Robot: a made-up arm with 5 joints. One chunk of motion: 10 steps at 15 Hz.
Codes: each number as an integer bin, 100 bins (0 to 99) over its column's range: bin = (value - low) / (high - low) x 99, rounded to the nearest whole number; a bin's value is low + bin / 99 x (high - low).
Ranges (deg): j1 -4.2..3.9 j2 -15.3..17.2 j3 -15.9..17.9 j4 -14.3..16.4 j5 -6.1..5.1
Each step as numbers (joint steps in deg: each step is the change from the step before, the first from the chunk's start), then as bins.
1 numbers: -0.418 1.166 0.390 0.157 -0.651
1 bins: 46 50 48 47 48
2 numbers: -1.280 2.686 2.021 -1.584 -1.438
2 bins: 36 55 52 41 41
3 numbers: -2.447 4.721 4.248 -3.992 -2.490
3 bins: 21 61 59 33 32
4 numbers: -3.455 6.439 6.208 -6.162 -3.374
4 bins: 9 66 65 26 24
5 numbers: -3.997 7.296 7.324 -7.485 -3.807
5 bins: 2 69 68 22 20
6 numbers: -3.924 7.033 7.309 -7.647 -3.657
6 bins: 3 68 68 21 22
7 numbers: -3.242 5.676 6.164 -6.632 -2.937
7 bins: 12 64 65 25 28
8 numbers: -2.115 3.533 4.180 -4.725 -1.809
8 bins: 25 57 59 31 38
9 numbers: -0.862 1.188 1.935 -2.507 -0.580
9 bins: 41 50 52 38 49
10 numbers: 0.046 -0.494 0.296 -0.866 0.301
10 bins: 52 45 47 43 57
